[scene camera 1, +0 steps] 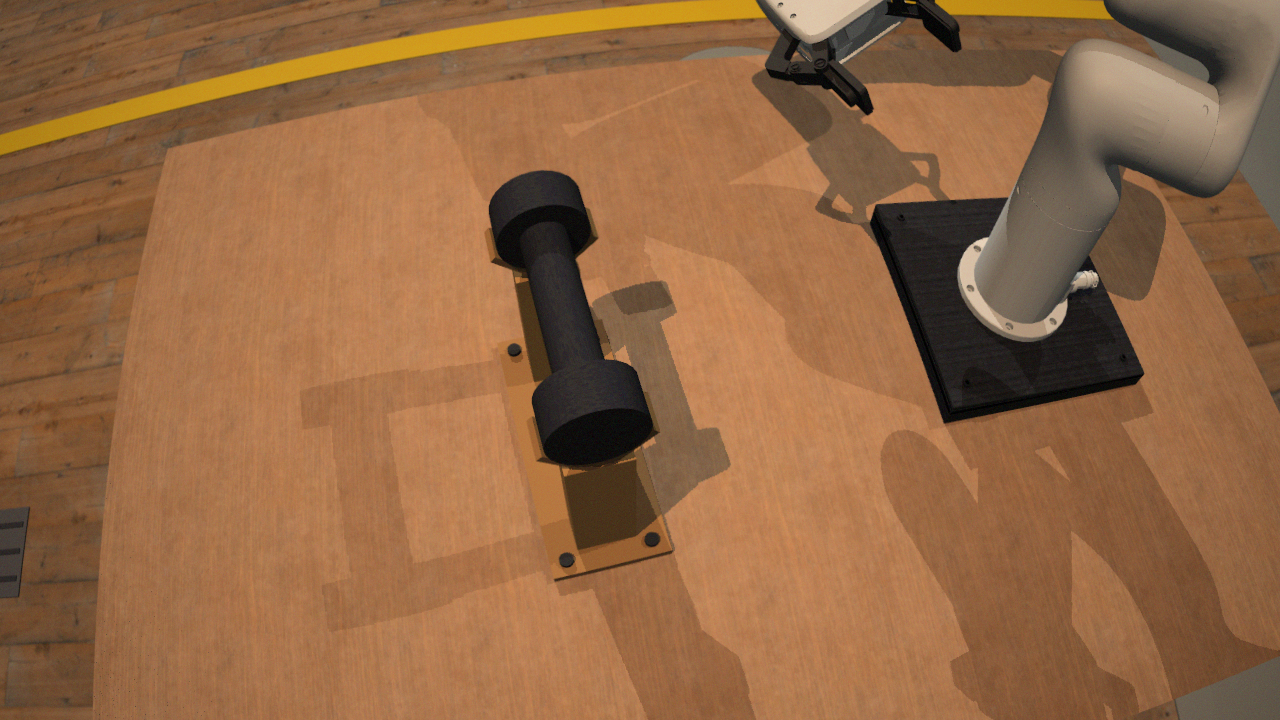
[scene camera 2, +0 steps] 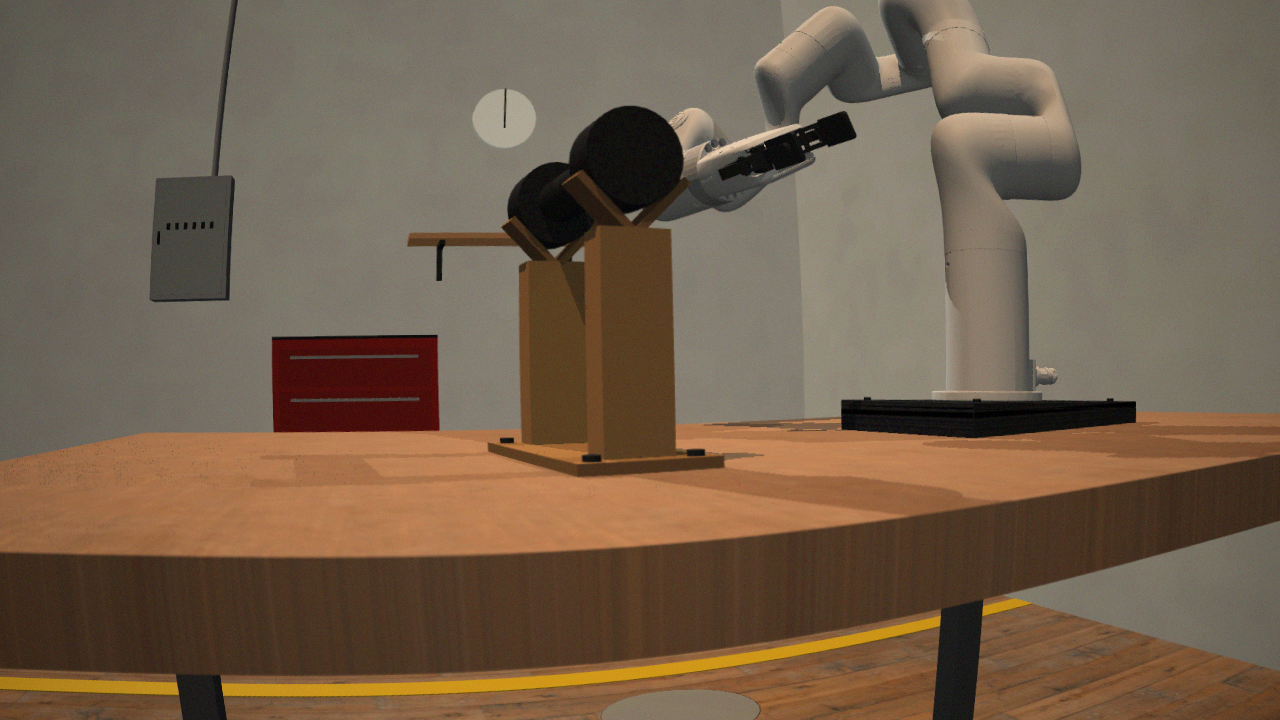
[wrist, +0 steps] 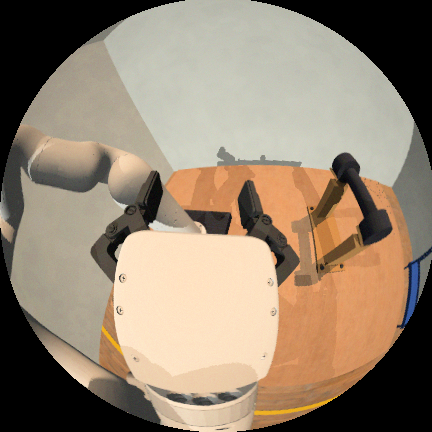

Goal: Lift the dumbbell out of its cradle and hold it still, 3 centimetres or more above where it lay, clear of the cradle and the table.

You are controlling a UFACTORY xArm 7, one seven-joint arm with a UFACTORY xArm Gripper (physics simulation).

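Seen in the pictures: gripper, between the fingertips: [scene camera 1: 913, 70] [scene camera 2: 825, 134] [wrist: 201, 183]; arm's base, origin of its link: [scene camera 1: 1011, 290] [scene camera 2: 987, 400].
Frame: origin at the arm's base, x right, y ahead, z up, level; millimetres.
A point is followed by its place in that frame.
Observation:
A black dumbbell [scene camera 1: 563, 295] @(z 196, x -90, y 447 mm) [scene camera 2: 633, 161] @(z 173, x -188, y 438 mm) [wrist: 364, 192] @(z 194, x -74, y 442 mm) rests with its two heads in the V-shaped tops of a wooden cradle [scene camera 1: 608, 510] @(z 51, x -185, y 433 mm) [scene camera 2: 631, 340] @(z 55, x -186, y 441 mm) [wrist: 340, 252] @(z 71, x 2, y 434 mm). The cradle has two tall posts on a base plate on the table. My gripper [scene camera 1: 908, 73] @(z 274, x 26, y 173 mm) [wrist: 201, 183] @(z 274, x 26, y 173 mm) is wide open and empty. It is well apart from the dumbbell, towards the top right in the first scene view, and dumbbell and cradle lie to its right in the wrist view. In the second scene view the gripper [scene camera 2: 839, 129] @(z 274, x 26, y 173 mm) shows nearly edge-on, right of the dumbbell.
The arm stands on a black base plate [scene camera 1: 921, 331] @(z -6, x -31, y 116 mm) [scene camera 2: 908, 418] @(z -12, x -14, y 116 mm) on the wooden table [scene camera 1: 223, 268] @(z -28, x 173, y 819 mm) [scene camera 2: 358, 608] @(z -46, x -450, y 612 mm) [wrist: 310, 330] @(z -28, x 201, y 425 mm). A red drawer cabinet [scene camera 2: 355, 380] and a grey wall box [scene camera 2: 191, 255] show in the background of the second scene view.

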